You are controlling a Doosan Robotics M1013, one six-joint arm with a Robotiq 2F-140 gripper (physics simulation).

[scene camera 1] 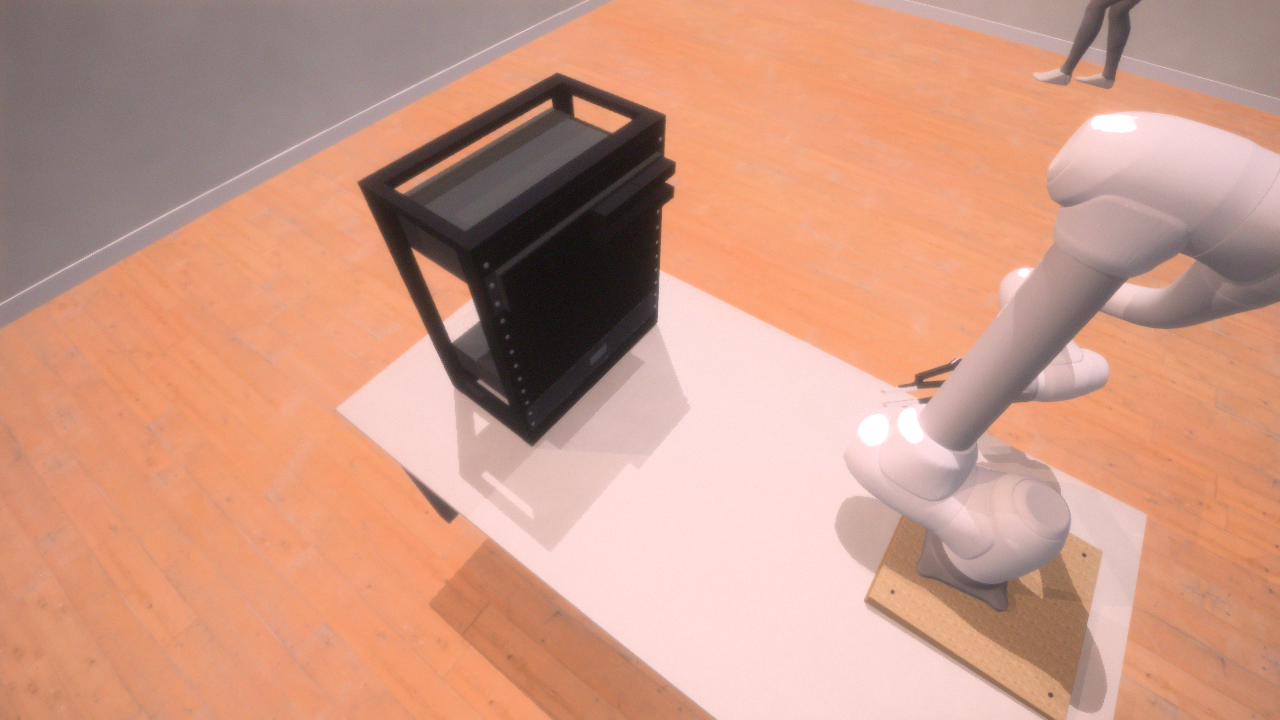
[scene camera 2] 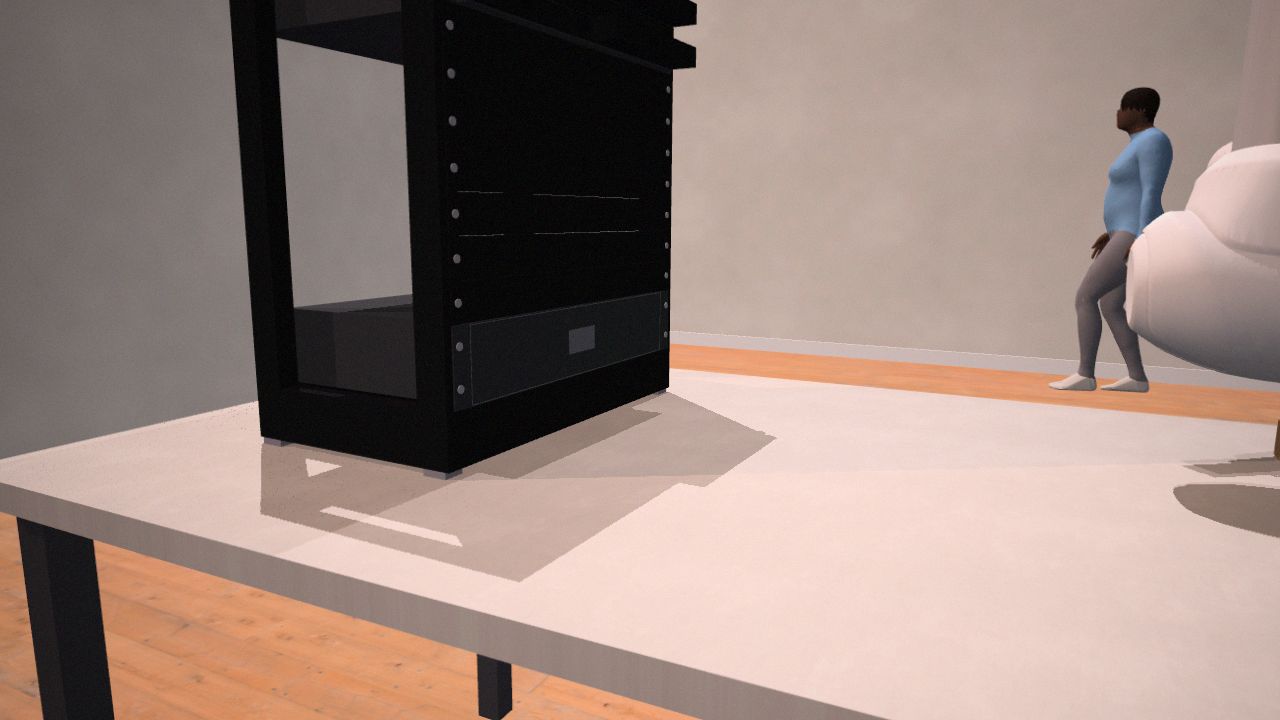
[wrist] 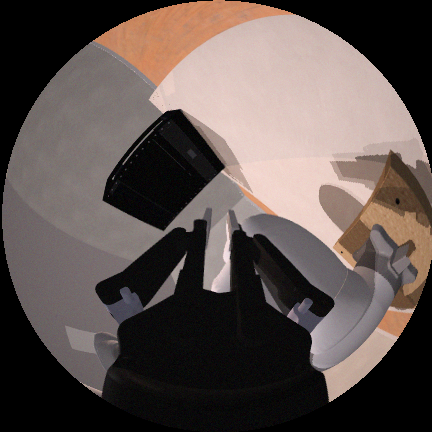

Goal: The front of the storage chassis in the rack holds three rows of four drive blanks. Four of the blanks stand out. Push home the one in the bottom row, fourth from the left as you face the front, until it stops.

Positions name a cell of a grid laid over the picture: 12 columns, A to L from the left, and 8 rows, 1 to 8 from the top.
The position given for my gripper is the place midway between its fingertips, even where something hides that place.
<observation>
In view: my gripper (scene camera 1: I5) and a black rack (scene camera 2: E4).
The black rack also shows in scene camera 1 (scene camera 1: F3) and in the wrist view (wrist: E4). My gripper is seen too in the wrist view (wrist: G5).
</observation>
